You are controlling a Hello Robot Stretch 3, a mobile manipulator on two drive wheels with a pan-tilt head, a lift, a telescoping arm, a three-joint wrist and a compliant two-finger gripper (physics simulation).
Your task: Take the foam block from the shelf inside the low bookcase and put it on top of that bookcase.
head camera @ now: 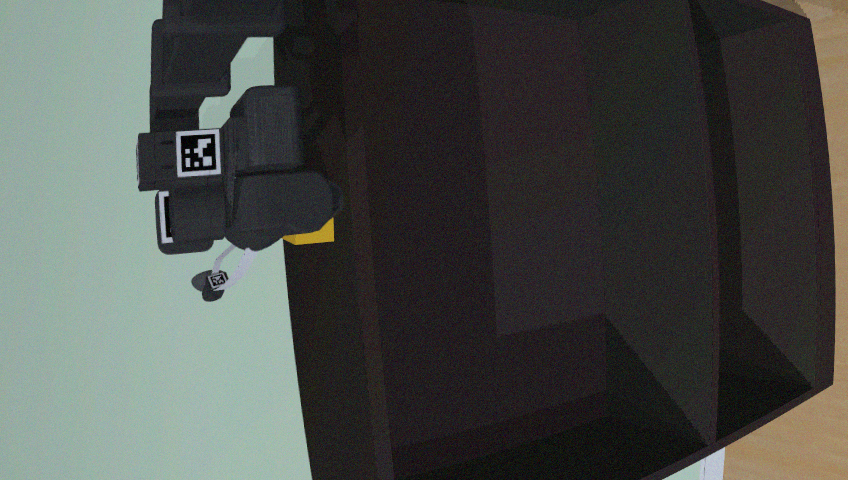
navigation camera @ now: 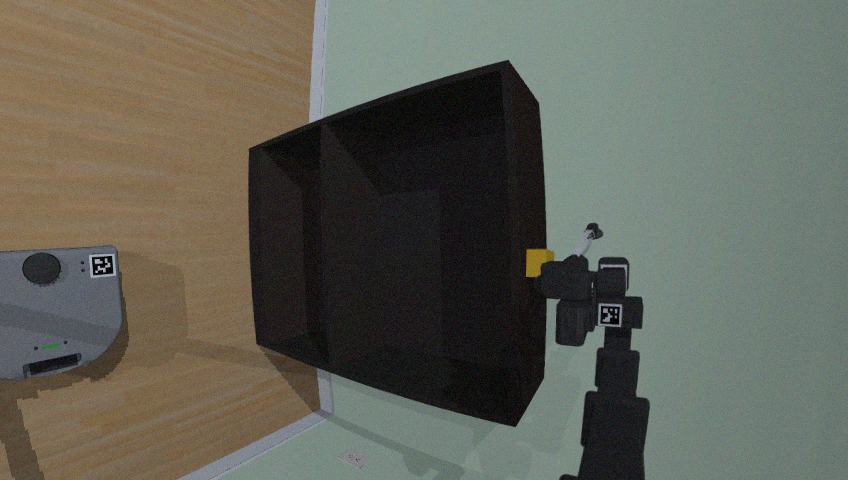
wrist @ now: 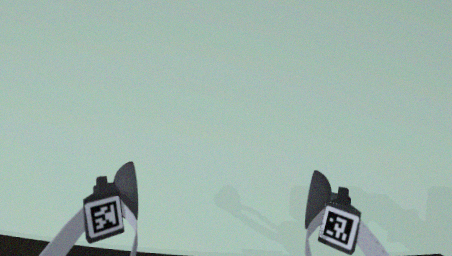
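Pixels of known places: gripper, between the fingertips: (navigation camera: 595, 262) (wrist: 222, 187); robot's base, origin of its link: (navigation camera: 43, 266).
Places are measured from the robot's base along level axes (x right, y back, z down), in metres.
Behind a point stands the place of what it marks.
The yellow foam block (head camera: 315, 235) {x 0.716, y 0.000, z -1.081 m} (navigation camera: 537, 262) {x 0.714, y 0.020, z -1.084 m} rests on the top of the dark low bookcase (head camera: 333, 344) {x 0.756, y -0.127, z -1.060 m} (navigation camera: 527, 178) {x 0.748, y -0.166, z -1.060 m}. Part of the block is hidden behind the wrist in the head camera view, and its edge is overlapped by the wrist in the navigation camera view. The block does not show in the wrist view. My gripper (head camera: 209, 286) (navigation camera: 593, 230) (wrist: 222, 187) {x 0.766, y 0.024, z -1.202 m} is open and empty, with its fingers wide apart, raised above the bookcase top and apart from the block. In the wrist view a dark strip of the bookcase (wrist: 30, 248) {x 0.912, y -0.256, z -1.060 m} shows at the lower edge.
The camera views are turned sideways. The pale green wall (head camera: 89, 368) {x 0.980, y -0.160, z -1.368 m} (navigation camera: 714, 148) {x 0.981, y -0.241, z -1.504 m} (wrist: 225, 90) {x 0.976, y 0.024, z -1.313 m} stands behind the bookcase. The wooden floor (head camera: 791, 440) {x 0.770, y -0.569, z 0.001 m} (navigation camera: 178, 118) {x 0.382, y -0.486, z 0.001 m} lies in front of it. My grey base (navigation camera: 53, 303) {x 0.016, y 0.085, z -0.160 m} and my arm (navigation camera: 615, 434) {x 0.244, y 0.089, z -1.252 m} show in the navigation camera view.
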